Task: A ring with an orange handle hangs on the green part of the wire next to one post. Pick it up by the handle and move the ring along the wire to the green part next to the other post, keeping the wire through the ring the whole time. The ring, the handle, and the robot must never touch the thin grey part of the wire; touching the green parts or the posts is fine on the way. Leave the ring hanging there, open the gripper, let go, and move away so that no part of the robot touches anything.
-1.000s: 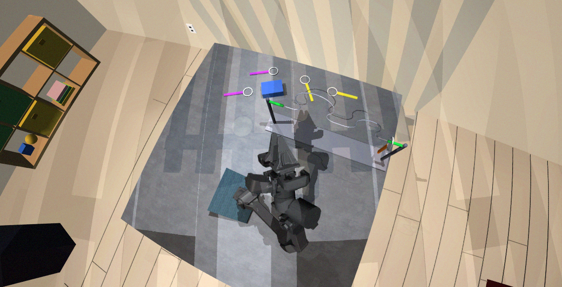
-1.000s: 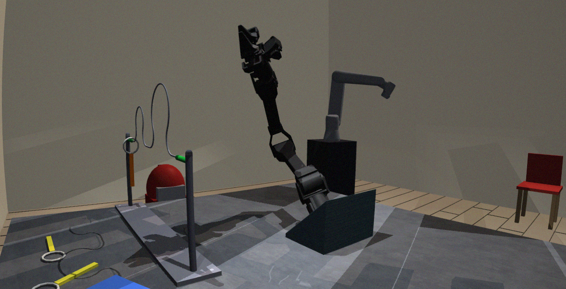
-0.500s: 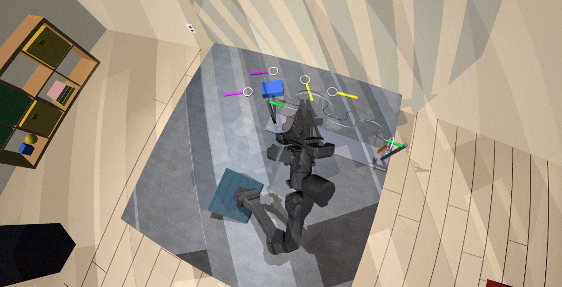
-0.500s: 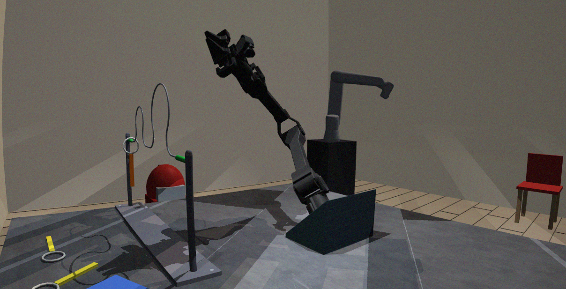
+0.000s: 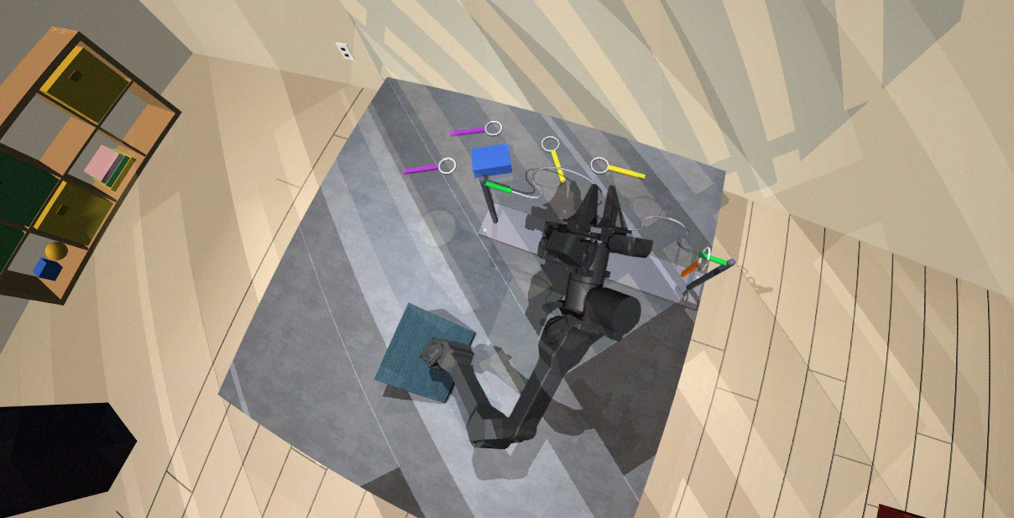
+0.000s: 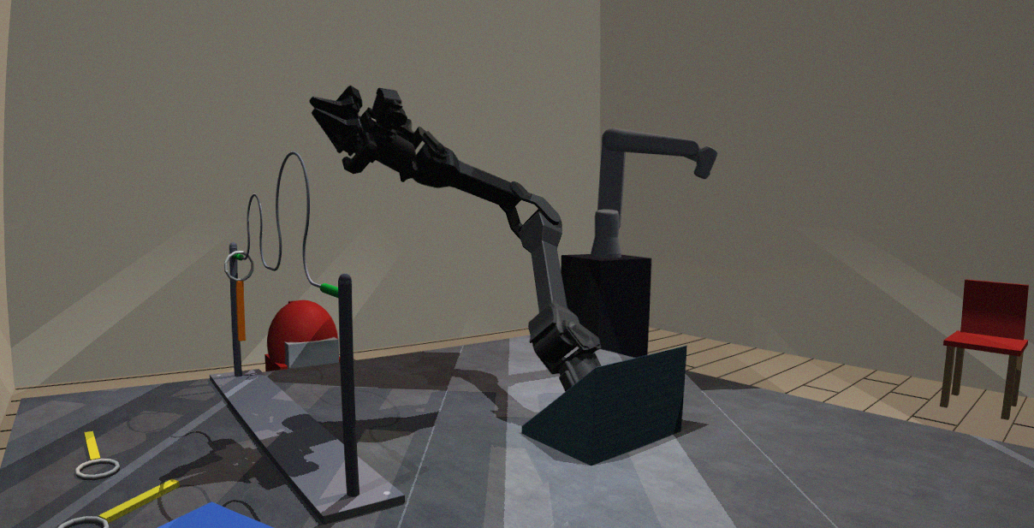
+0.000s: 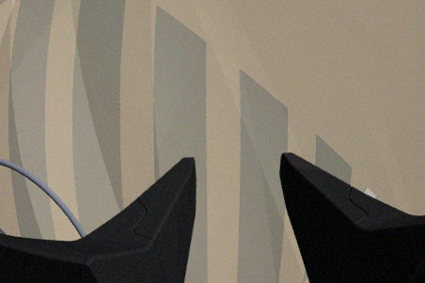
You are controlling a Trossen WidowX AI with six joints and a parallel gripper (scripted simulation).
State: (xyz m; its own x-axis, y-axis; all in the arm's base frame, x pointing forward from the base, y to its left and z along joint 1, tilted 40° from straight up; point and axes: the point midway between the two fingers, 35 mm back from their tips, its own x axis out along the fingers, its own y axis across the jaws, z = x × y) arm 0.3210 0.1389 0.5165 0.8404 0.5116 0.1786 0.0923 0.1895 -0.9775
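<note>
Right now my gripper tip is 9 cm short of the orange-handled ring, 27 cm to the left of it and 33 cm above it. The rest, counted from my gripper tip: purple-handled ring 28 cm ahead, 50 cm to the left, 53 cm below.
</note>
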